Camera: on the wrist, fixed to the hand. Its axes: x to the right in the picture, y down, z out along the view.
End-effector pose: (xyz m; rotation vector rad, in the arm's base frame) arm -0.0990 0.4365 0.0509 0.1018 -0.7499 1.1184
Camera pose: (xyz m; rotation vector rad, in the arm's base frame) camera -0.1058 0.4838 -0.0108 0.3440 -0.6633 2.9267
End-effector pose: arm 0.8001 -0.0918 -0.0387 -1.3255 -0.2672 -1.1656
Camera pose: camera 0.8062 -0.1533 -0.0864 -0.6907 0.1426 0.5082
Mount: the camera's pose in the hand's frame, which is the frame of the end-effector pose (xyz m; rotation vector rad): -0.0013 0.0451 -0.0637 0.7058 -0.3743 1.5910
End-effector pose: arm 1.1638 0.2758 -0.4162 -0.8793 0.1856 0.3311
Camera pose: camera 1.1449 0.2526 -0.4883 0.2215 0.5907 1.7630
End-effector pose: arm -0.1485 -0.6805 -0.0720 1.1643 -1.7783 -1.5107
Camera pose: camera -0.1074 -0.7115 -0.0134 -0.5163 -2.4472 -0.0953
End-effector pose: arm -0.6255 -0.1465 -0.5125 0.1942 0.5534 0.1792
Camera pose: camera -0.6660 -0.0947 -0.5545 1.3175 -0.0557 1.4608
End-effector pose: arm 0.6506 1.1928 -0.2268 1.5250 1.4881 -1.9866
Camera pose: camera 0.7195 1.2230 -0.2478 1.4838 -0.6612 -1.4455
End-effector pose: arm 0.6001 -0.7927 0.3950 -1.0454 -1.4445 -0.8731
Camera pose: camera 0.6642 -0.8368 0.4006 -1.3537 -0.6395 0.9311
